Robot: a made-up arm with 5 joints.
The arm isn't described. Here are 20 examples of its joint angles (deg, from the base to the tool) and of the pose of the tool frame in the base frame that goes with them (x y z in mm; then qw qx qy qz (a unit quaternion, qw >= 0)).
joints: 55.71 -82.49 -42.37 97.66 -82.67
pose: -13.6 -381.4 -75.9 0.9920 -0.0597 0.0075 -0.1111
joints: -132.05 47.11 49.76 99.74 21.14
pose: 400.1 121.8 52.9 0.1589 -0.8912 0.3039 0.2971
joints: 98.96 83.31 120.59 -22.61 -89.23
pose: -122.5 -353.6 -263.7 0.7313 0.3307 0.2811 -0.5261
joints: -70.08 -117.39 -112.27 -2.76 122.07
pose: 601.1 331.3 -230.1 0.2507 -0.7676 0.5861 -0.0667
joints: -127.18 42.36 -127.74 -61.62 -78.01
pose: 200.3 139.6 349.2 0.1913 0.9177 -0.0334 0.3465
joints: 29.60 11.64 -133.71 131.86 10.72
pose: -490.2 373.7 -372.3 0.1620 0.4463 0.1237 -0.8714
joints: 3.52 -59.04 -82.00 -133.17 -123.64
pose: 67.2 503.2 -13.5 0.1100 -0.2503 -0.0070 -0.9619
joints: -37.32 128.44 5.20 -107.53 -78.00
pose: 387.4 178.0 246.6 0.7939 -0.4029 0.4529 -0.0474
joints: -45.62 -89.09 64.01 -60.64 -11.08
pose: -11.1 -154.0 186.0 0.5769 0.2935 -0.7618 0.0265
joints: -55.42 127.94 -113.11 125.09 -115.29
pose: 530.5 133.4 260.0 0.3869 0.3924 -0.6437 0.5310
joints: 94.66 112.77 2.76 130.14 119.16
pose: 463.5 -188.8 309.1 0.9294 -0.2085 0.0727 0.2958
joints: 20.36 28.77 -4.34 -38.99 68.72
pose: 374.0 -189.0 -28.3 0.6550 -0.2539 0.5403 -0.4632
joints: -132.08 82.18 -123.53 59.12 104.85
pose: 156.7 -438.2 1016.9 0.9423 -0.0672 0.0460 -0.3247
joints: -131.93 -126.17 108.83 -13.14 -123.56
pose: 274.1 -150.6 562.3 0.7652 -0.1096 -0.1455 0.6175
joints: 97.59 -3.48 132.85 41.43 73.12
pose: -105.2 411.8 -176.4 0.4781 -0.6451 -0.0305 0.5953
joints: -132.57 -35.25 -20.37 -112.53 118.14
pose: 525.6 -295.0 334.3 0.7728 0.0725 0.6246 0.0854
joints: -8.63 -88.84 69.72 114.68 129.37
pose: -438.8 437.5 234.3 0.2244 0.3053 -0.0245 -0.9251
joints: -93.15 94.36 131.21 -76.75 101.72
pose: -123.9 -101.6 889.3 0.0437 0.1069 0.4455 -0.8878
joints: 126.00 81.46 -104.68 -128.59 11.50
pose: 473.3 -708.2 44.7 0.0687 -0.6393 0.6188 -0.4513
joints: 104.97 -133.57 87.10 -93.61 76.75
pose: 373.5 337.4 -93.2 0.5806 -0.7293 0.1991 0.3022
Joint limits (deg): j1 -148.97..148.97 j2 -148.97..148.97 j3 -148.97..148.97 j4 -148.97..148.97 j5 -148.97..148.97
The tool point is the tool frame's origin. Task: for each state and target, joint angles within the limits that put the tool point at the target. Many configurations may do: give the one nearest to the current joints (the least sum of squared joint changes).
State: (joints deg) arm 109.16 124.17 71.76 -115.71 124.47
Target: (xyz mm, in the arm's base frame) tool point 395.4 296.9 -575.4
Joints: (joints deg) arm 86.99 130.50 85.64 -127.85 120.73
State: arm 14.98 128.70 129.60 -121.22 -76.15
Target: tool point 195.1 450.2 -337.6
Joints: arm -9.80 119.57 148.15 -91.25 -100.91
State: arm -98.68 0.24 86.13 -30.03 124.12
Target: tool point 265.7 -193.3 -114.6
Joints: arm -114.51 -6.27 88.47 -25.44 116.53
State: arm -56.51 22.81 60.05 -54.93 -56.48
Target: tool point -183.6 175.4 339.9
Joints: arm -51.67 19.09 46.80 -46.42 -55.68
